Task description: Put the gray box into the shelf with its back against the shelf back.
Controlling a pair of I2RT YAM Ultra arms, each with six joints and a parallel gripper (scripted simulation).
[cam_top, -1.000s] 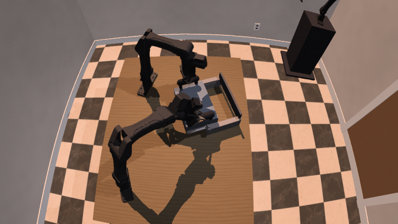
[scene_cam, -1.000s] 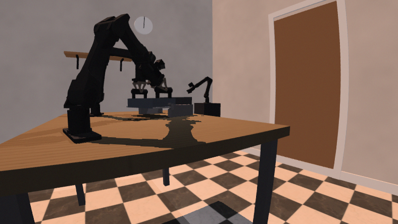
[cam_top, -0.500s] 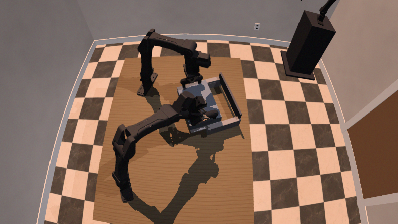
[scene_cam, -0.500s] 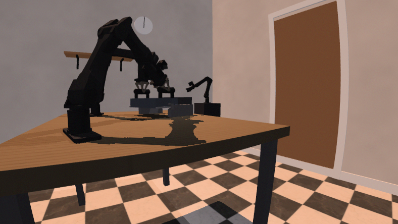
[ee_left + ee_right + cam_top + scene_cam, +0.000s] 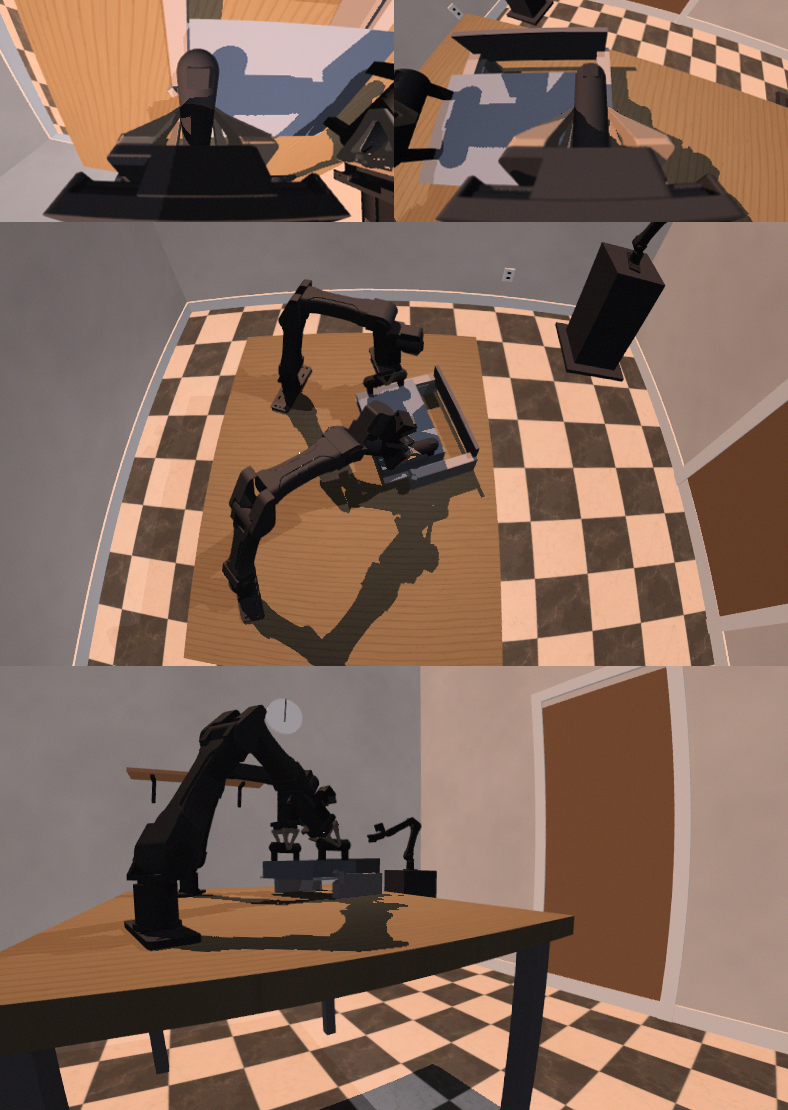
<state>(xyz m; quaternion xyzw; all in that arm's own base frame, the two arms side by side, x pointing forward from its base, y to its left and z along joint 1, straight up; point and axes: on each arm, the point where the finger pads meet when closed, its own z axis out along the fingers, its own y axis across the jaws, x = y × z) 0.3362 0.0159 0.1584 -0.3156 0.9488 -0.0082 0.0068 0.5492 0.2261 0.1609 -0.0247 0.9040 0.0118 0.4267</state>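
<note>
My right gripper is now 11 cm to the right of the gray box, 5 cm past it and 5 cm above it. Round my right hand: shelf back wall 18 cm to the left, 11 cm ahead, 8 cm below.
Right now the gray box is 50 mm ahead of my left hand, 110 mm to the right of it and 50 mm below it. Also, from my left hand: shelf back wall 210 mm ahead, 40 mm to the right, 80 mm below.
</note>
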